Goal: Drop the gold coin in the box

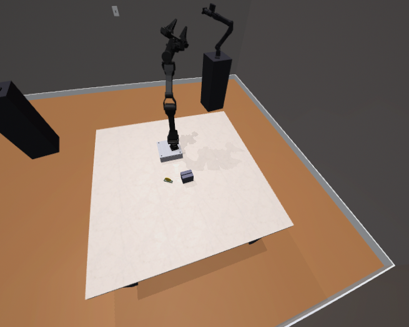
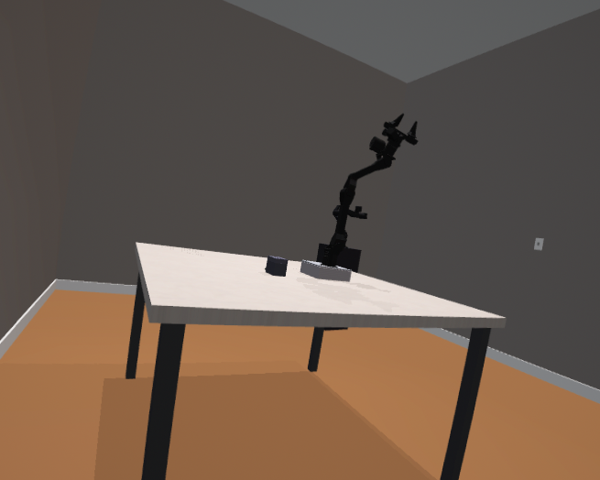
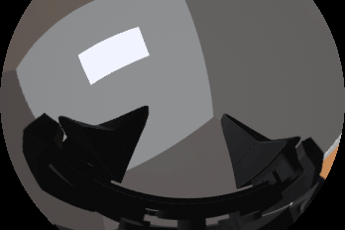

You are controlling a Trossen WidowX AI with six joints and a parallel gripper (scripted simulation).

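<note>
The gold coin lies 820 mm below my gripper tip, 460 mm ahead of it and 330 mm to the right of it.
</note>
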